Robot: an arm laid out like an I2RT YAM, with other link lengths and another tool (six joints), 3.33 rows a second.
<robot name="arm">
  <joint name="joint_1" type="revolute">
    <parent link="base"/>
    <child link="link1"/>
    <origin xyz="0 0 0.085"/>
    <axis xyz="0 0 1"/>
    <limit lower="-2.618" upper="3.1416"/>
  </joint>
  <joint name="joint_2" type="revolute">
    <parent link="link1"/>
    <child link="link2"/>
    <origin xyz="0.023 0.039 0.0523"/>
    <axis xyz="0 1 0"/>
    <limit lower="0" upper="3.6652"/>
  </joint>
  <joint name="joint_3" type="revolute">
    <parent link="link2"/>
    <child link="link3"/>
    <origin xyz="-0.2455 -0.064 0"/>
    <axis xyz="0 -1 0"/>
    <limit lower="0" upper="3.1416"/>
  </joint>
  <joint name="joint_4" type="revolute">
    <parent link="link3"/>
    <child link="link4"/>
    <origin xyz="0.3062 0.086 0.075"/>
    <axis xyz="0 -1 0"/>
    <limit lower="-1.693" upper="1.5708"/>
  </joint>
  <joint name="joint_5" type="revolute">
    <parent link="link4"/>
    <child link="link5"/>
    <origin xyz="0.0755 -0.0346 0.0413"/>
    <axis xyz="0 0 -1"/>
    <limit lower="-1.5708" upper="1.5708"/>
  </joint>
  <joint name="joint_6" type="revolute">
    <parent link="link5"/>
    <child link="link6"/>
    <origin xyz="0.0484 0 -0.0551"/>
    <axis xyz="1 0 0"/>
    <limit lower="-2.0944" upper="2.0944"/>
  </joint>
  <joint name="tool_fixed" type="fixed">
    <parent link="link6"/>
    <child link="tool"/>
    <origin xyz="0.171 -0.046 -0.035" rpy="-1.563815 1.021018 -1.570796"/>
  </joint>
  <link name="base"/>
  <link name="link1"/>
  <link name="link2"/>
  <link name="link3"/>
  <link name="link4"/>
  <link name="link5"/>
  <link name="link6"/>
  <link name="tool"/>
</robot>
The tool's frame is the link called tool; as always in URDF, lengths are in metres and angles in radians.
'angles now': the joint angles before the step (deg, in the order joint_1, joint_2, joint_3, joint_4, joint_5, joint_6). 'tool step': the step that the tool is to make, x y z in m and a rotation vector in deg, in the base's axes. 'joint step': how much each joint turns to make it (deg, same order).
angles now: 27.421 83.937 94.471 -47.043 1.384 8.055
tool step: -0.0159 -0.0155 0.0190 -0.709 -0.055 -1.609
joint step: -0.065 -2.036 2.125 -4.454 1.629 0.397
